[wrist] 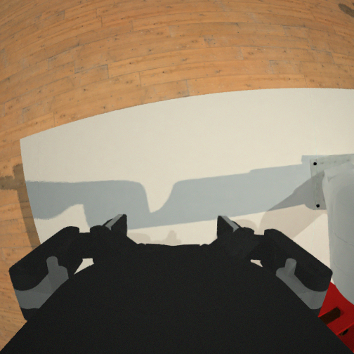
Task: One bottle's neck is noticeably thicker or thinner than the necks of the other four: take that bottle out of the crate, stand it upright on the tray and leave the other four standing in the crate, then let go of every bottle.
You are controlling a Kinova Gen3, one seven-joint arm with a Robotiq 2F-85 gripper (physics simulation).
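My gripper is open in the wrist view, its two black fingertips wide apart with no object between them. It is above the white table top. Part of a red object with a dark slot shows at the lower right edge, beyond the right finger; too little of it shows to tell whether it is the crate. The bottles and the tray do not show in this view. The black gripper body hides the lower middle of the view.
The robot's pale grey base stands at the right edge, on a bolted plate. Grey shadows of the arm cross the table top. The table's far edge and left edge show, with a wooden plank floor beyond them.
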